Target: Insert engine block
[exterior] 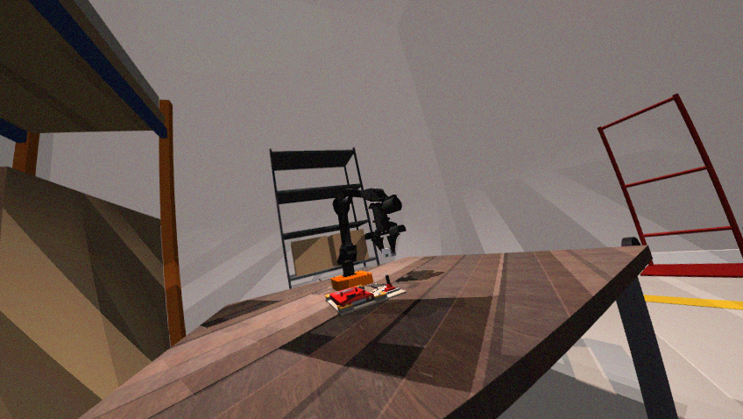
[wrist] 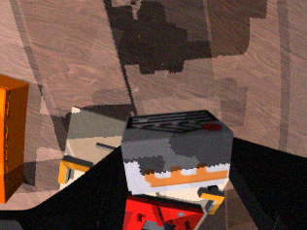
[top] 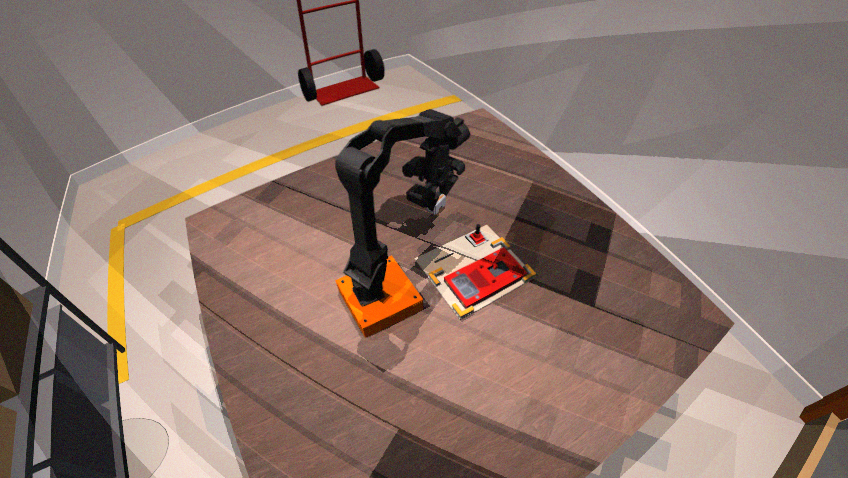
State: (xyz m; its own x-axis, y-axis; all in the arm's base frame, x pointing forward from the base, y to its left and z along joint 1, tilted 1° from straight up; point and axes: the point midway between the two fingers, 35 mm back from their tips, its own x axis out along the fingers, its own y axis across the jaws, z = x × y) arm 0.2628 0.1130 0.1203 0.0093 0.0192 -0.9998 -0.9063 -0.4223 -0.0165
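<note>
My gripper tip is now right at the engine block.
</note>
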